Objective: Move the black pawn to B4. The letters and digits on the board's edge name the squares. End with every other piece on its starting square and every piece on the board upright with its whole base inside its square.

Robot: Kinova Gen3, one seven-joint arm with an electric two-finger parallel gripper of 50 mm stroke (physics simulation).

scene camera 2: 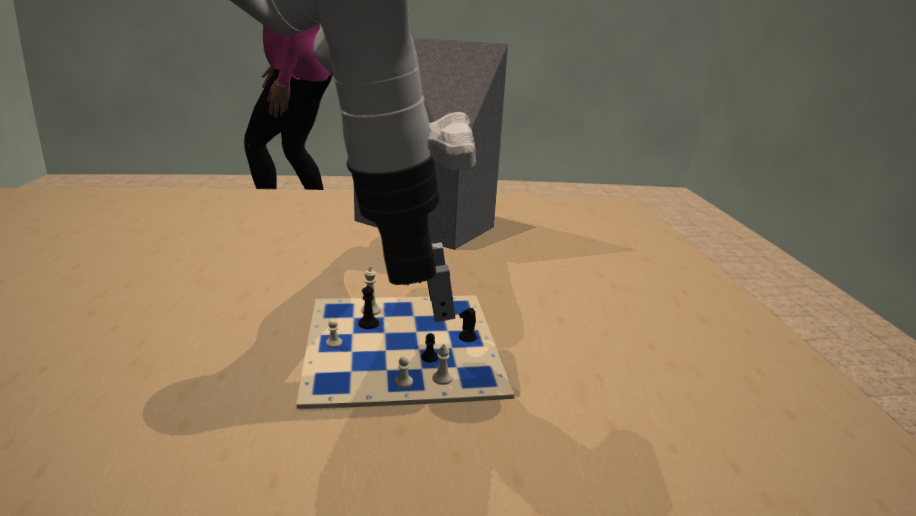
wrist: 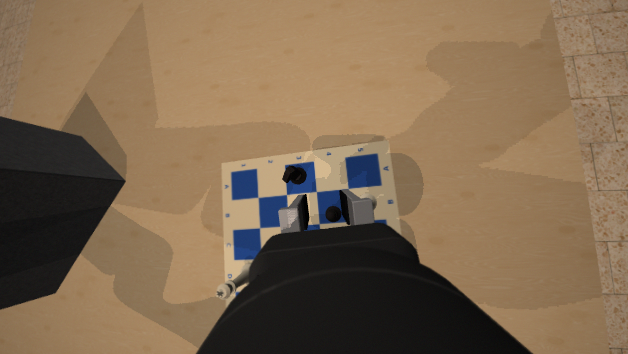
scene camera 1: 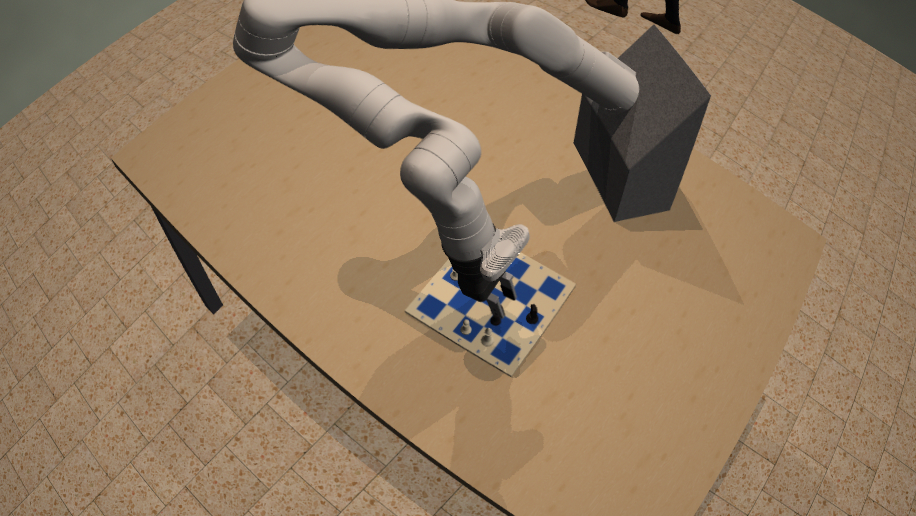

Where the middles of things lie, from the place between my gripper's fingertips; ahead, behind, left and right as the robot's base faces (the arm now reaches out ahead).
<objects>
My gripper is now 5 cm past the chessboard [scene camera 2: 361,372], 3 cm to the left of it and 7 cm above it.
</objects>
